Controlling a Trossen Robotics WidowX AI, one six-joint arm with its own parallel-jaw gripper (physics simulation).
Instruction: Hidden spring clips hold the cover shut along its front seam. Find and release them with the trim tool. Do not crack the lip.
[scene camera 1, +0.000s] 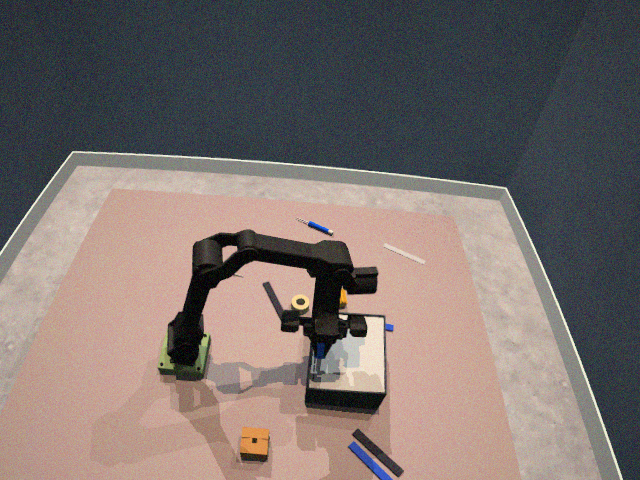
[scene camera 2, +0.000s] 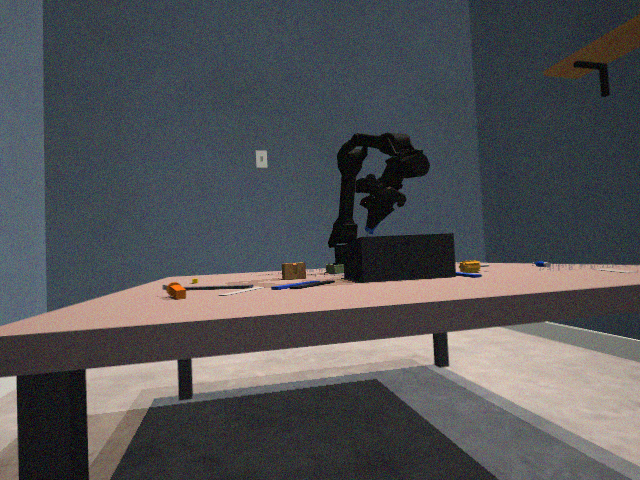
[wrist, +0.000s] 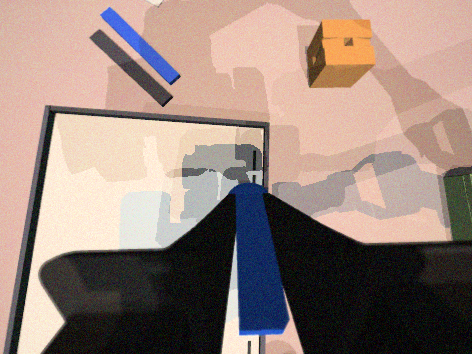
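Where they show: gripper, between the fingertips: (scene camera 1: 319, 355) (scene camera 2: 368, 229) (wrist: 248, 200); arm's base, origin of its link: (scene camera 1: 184, 353) (scene camera 2: 343, 263).
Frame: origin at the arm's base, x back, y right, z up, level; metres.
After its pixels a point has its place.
Observation:
A dark box (scene camera 1: 345, 398) @(x -0.407, y 0.083, z 0.025 m) (scene camera 2: 408, 258) @(x -0.499, y -0.023, z 0.018 m) carries a pale cover (scene camera 1: 374, 356) @(x -0.470, y -0.015, z 0.065 m) (wrist: 95, 200) @(x -0.454, y 0.010, z 0.064 m) inside a thin dark rim. Short dark slots (wrist: 254, 160) @(x -0.326, y 0.047, z 0.052 m) run along the cover's edge nearest the arm's base. My gripper (scene camera 1: 321, 345) @(x -0.335, y 0.013, z 0.098 m) (scene camera 2: 370, 227) @(x -0.335, y 0.013, z 0.098 m) (wrist: 248, 200) @(x -0.335, y 0.013, z 0.098 m) is shut on the blue trim tool (scene camera 1: 321, 351) @(x -0.338, y 0.008, z 0.110 m) (scene camera 2: 370, 231) @(x -0.346, y 0.012, z 0.091 m) (wrist: 260, 270) @(x -0.334, y -0.013, z 0.134 m), over that slotted edge. The tool points down. Its lower end is hidden behind its own handle in the wrist view, and I cannot tell whether it touches the cover. No clips show, and no crack can be made out.
An orange block (scene camera 1: 254, 441) @(x -0.207, y 0.201, z -0.001 m) (scene camera 2: 293, 270) @(x -0.235, y 0.207, z -0.005 m) (wrist: 348, 55) @(x -0.210, y 0.185, z 0.015 m) and two bars, blue (scene camera 1: 369, 461) @(x -0.474, y 0.220, z -0.024 m) (wrist: 140, 46) @(x -0.481, y 0.227, z -0.024 m) and dark (scene camera 1: 378, 452) @(x -0.496, y 0.197, z -0.024 m) (wrist: 131, 67) @(x -0.492, y 0.194, z -0.025 m), lie near the box. A tape roll (scene camera 1: 300, 303) @(x -0.280, y -0.218, z -0.023 m), a yellow object (scene camera 1: 343, 298) @(x -0.400, y -0.232, z -0.002 m) (scene camera 2: 469, 266) @(x -0.412, y -0.229, z -0.012 m) and another dark bar (scene camera 1: 272, 298) @(x -0.199, y -0.222, z -0.024 m) lie on its opposite side.

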